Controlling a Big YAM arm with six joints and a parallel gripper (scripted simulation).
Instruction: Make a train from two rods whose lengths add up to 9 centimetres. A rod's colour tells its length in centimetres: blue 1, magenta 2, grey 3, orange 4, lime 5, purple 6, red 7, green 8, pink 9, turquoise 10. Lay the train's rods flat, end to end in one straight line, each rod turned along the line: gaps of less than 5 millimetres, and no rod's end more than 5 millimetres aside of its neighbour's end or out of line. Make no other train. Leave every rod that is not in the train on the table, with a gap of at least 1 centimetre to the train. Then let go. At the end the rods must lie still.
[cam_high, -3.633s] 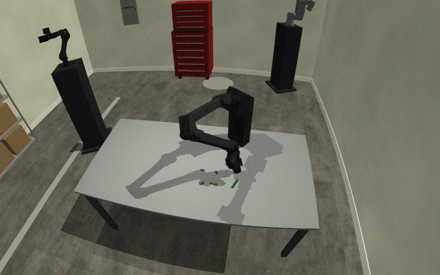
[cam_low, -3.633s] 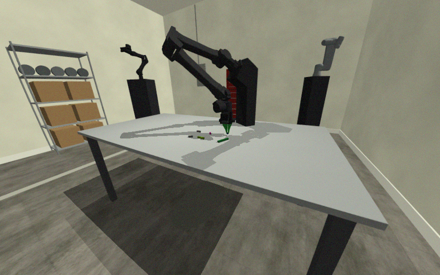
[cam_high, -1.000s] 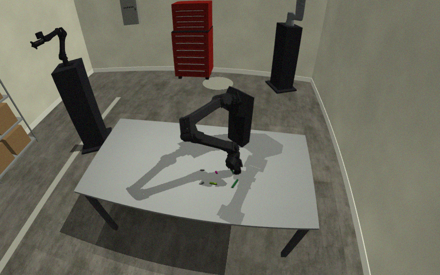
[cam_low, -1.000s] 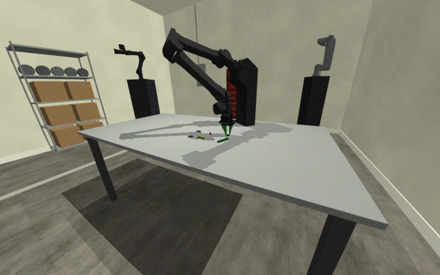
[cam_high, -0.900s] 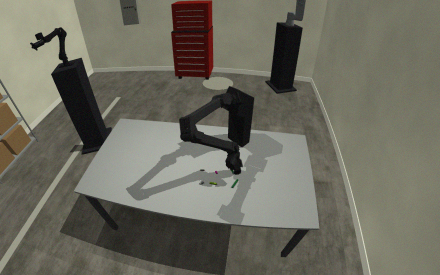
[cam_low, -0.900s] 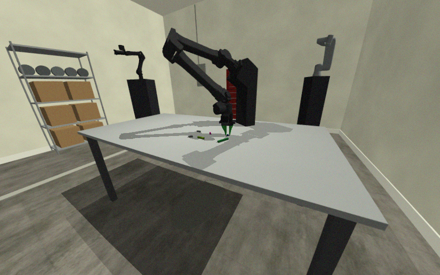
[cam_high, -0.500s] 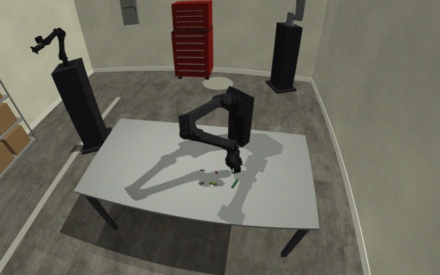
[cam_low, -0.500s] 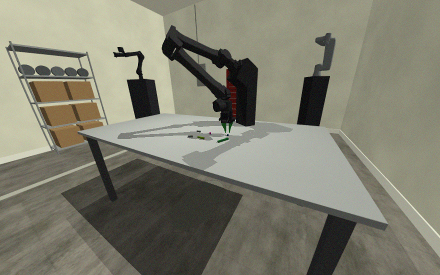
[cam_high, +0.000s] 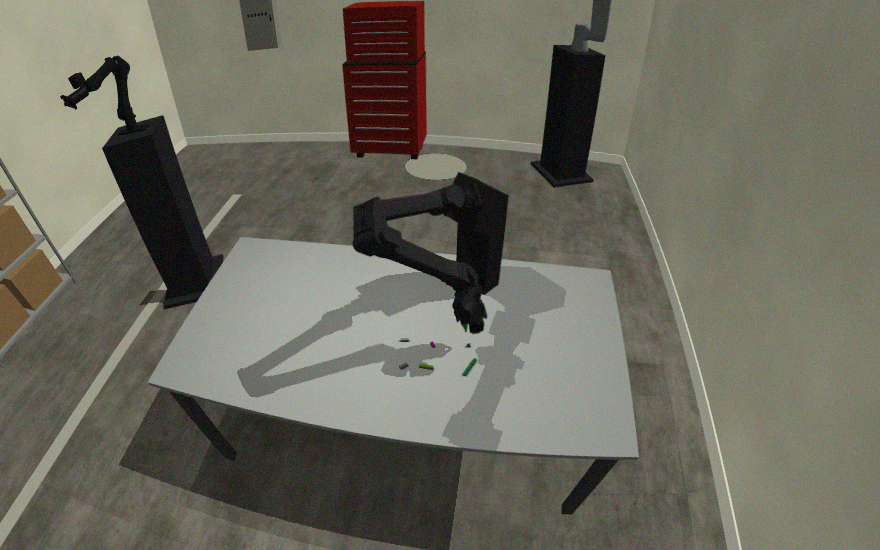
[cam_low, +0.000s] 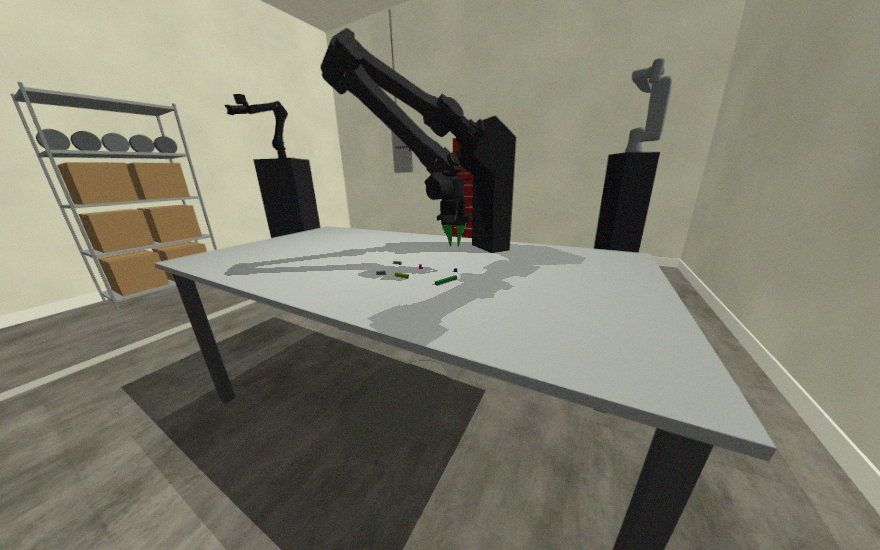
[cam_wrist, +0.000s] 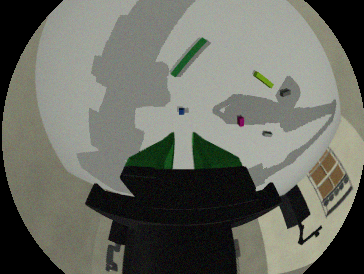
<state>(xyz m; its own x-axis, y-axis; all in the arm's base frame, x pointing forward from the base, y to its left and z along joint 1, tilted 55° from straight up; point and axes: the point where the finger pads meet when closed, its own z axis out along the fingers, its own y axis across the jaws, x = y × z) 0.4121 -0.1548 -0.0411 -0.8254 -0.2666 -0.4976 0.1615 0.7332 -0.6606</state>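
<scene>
My gripper is now 100 mm short of the green rod, 30 mm to the left of it and 90 mm above it. Also, from my hand: magenta rod (40 mm behind, 120 mm to the right, 90 mm below); then lime rod (50 mm ahead, 170 mm to the right, 90 mm below); then blue rod (90 mm below).
</scene>
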